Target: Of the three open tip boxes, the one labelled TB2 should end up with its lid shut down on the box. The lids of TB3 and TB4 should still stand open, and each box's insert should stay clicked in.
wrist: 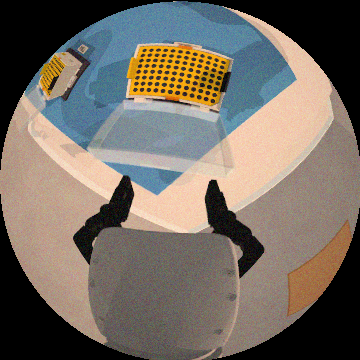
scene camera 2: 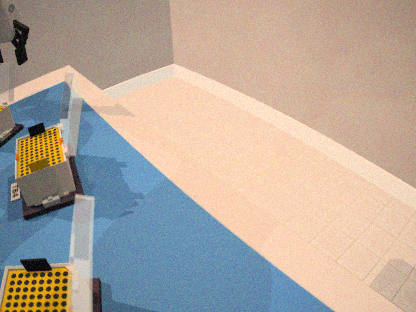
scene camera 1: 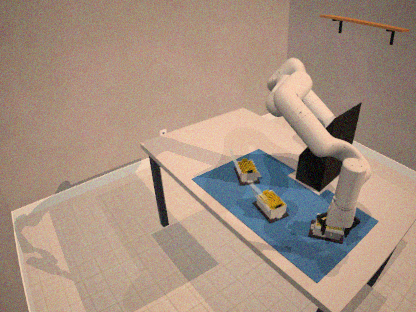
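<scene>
The TB2 box (scene camera 1: 327, 231) (scene camera 2: 4, 122) (wrist: 179, 75) stands nearest the arm; its label is hidden. Its clear lid (scene camera 2: 5, 82) (wrist: 160, 132) stands open and its yellow insert lies flat in the box. My gripper (scene camera 1: 337, 229) (scene camera 2: 11, 61) (wrist: 168, 186) is open and empty, above the box on its lid side, with the fingers beyond the lid's free edge in the wrist view. TB4 (scene camera 1: 271, 205) (scene camera 2: 47, 185) (wrist: 69, 75), the middle box, and TB3 (scene camera 1: 248, 175) (scene camera 2: 37, 295), the far box, have open lids and yellow inserts in place.
The boxes stand on a blue mat (scene camera 1: 305, 260) (scene camera 2: 175, 225) (wrist: 270, 65) on the pale table (scene camera 1: 210, 145) (wrist: 300, 120). A tall black upright block (scene camera 1: 320, 165) stands close behind the arm's forearm in scene camera 1. An orange shelf (scene camera 1: 365, 23) (wrist: 322, 270) hangs on the wall.
</scene>
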